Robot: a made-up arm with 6 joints.
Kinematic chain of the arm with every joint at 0, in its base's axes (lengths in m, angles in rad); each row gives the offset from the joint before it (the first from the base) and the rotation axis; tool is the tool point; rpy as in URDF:
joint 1: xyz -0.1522 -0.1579 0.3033 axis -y
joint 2: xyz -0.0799 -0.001 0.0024 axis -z
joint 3: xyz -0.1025 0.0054 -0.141 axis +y
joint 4: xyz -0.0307 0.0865 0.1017 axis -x
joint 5: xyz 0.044 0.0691 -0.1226 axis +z
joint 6: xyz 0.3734 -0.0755 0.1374 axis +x
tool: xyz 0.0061 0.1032 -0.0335 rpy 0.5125 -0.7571 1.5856
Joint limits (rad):
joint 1: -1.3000..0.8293
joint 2: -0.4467..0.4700
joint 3: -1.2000..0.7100
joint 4: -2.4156..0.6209
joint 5: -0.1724..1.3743
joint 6: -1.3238..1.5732
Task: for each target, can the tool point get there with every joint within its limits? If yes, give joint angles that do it. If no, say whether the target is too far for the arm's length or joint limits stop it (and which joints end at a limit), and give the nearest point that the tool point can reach.
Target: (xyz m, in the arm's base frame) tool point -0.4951 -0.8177 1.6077
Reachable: no: too far | nearest point -0.3152 -0.3789 0.9232 | short by 0.833 m
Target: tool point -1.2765 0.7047 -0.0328
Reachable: no: too far | nearest point -0.7033 0.2318 0.1386 | short by 0.763 m
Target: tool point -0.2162 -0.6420 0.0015
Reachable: no: joint limits stop it (at a limit: joint 2, joint 3, joint 4, joint 6) | nearest point -0.1951 -0.4670 0.1009 | short by 0.202 m
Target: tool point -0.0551 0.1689 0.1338
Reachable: yes | joints -0.5505 -0.0459 0.1101 0.1602 0.3316 0.3568
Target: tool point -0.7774 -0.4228 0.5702
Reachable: no: joint limits stop it (at a limit: joint 2, joint 3, joint 5) | nearest point -0.7343 -0.3916 0.5518 | short by 0.056 m
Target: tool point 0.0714 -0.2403 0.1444
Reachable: yes | joints -0.3866 0.2660 0.4732 -2.0886 0.2525 0.0106
